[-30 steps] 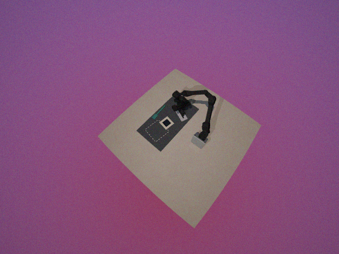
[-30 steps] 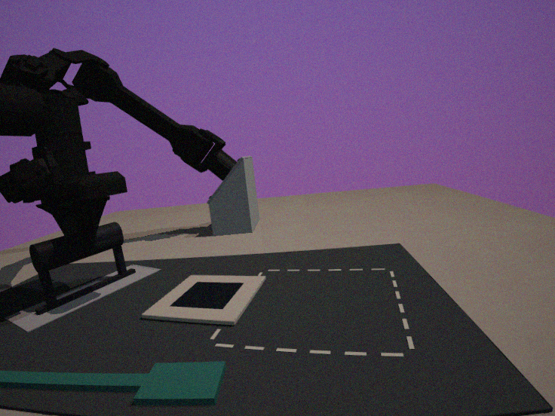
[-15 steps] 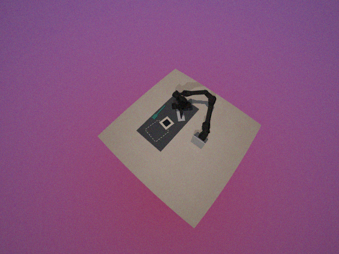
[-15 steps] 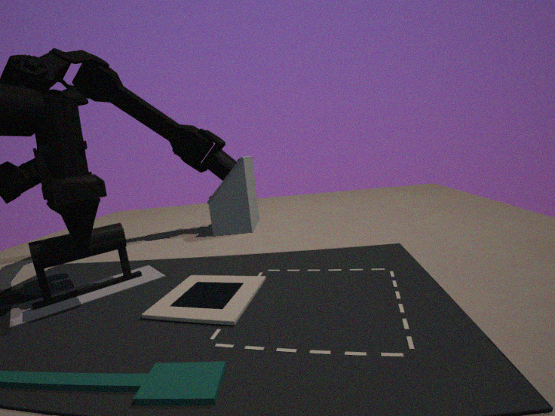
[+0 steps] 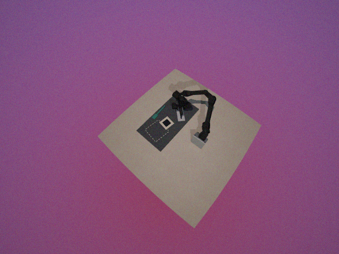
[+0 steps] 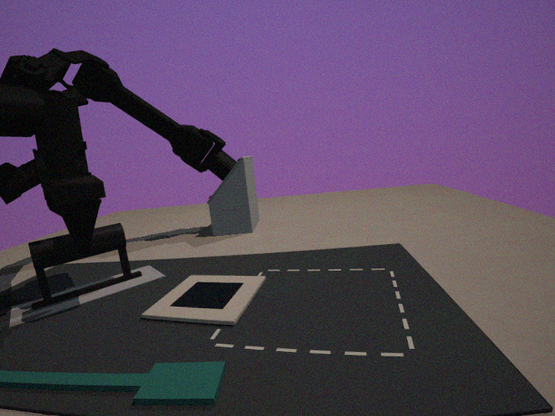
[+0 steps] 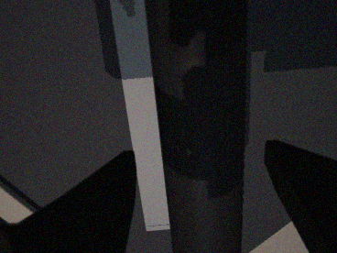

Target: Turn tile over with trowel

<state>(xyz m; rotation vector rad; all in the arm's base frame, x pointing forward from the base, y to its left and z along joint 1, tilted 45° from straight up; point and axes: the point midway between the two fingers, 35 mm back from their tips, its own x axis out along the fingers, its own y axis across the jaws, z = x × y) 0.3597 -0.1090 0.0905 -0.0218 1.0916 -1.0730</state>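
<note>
The dark mat lies 40 mm ahead of my gripper tip, 140 mm to the left of it and 80 mm below it. The rest, counted from my gripper tip: tile 30 mm ahead, 190 mm to the left, 60 mm below; flat green tool 180 mm ahead, 160 mm to the left, 60 mm below.
</note>
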